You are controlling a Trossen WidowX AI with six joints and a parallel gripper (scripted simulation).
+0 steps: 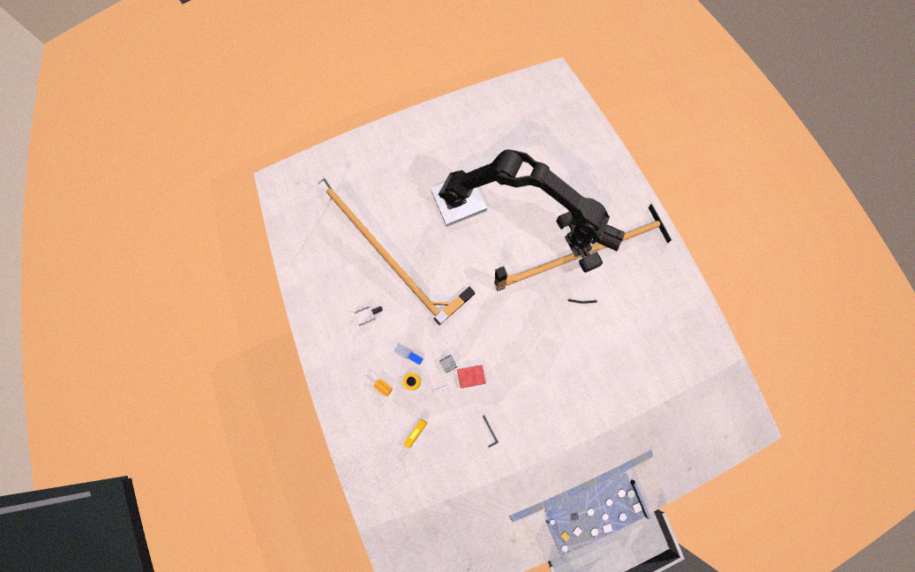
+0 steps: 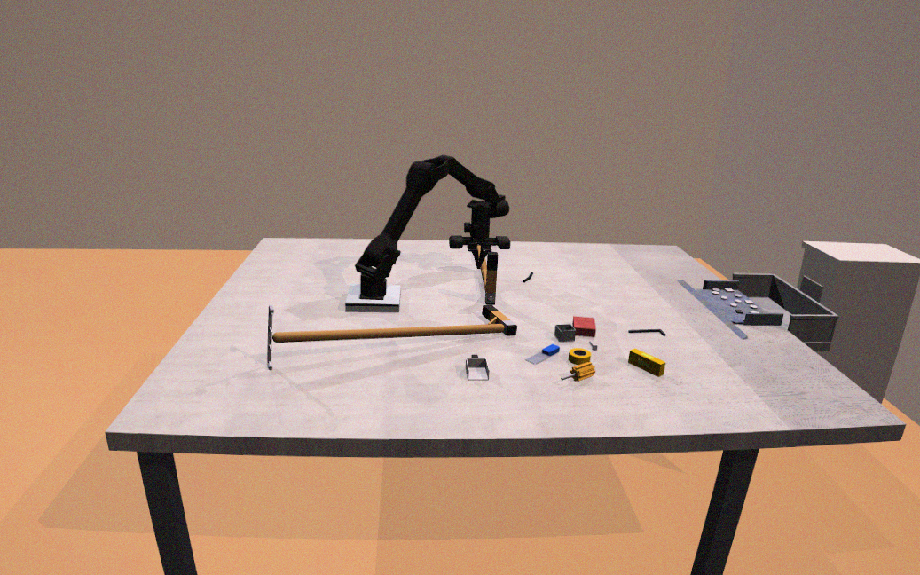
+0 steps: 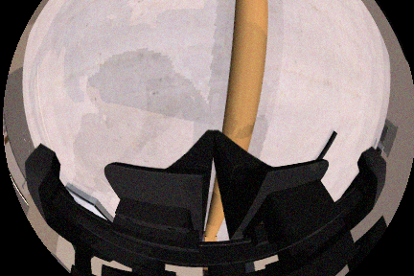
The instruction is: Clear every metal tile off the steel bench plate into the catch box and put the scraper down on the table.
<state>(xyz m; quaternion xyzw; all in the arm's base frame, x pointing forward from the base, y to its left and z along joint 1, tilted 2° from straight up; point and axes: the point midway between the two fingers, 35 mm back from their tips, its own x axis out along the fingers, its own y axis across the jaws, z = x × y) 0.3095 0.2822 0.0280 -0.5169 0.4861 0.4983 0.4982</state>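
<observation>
The long scraper is 20 mm ahead of my gripper tip, 20 mm to the left of it and 50 mm above it. Round my gripper tip: grey box: 180 mm ahead, 490 mm to the right, 10 mm below; blue piece: 110 mm ahead, 590 mm to the right, 10 mm below; red block: 240 mm ahead, 440 mm to the right.
</observation>
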